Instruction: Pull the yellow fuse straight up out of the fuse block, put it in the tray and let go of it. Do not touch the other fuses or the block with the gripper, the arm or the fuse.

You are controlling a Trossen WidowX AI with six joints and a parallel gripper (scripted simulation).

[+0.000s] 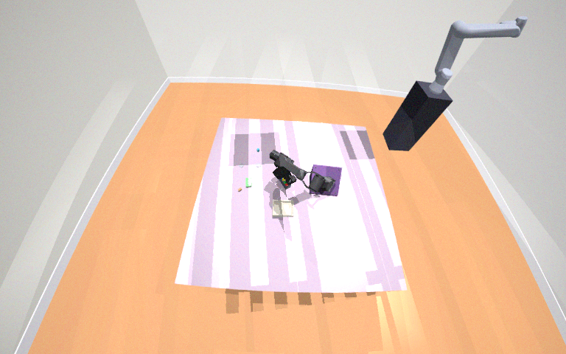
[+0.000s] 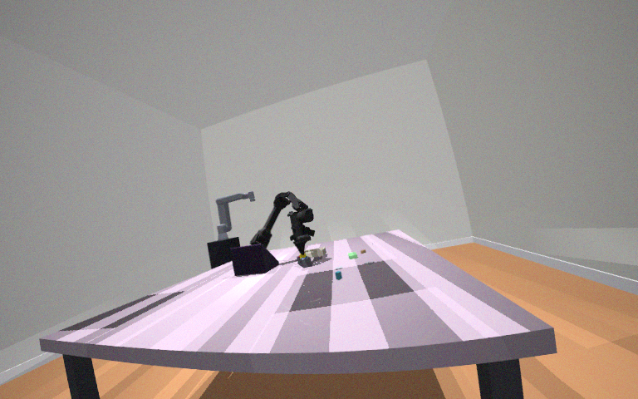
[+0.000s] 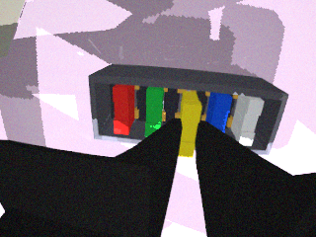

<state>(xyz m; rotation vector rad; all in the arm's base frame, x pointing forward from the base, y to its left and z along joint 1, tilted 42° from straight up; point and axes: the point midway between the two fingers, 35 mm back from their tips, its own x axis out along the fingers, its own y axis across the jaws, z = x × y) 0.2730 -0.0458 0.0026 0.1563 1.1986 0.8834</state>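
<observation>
Right now the blue fuse is 10 mm ahead of my gripper tip, 20 mm to the right of it and 30 mm below it. The rest, counted from my gripper tip: yellow fuse 10 mm below; green fuse 10 mm behind, 20 mm to the left, 30 mm below; white fuse 20 mm ahead, 30 mm to the right, 30 mm below.
</observation>
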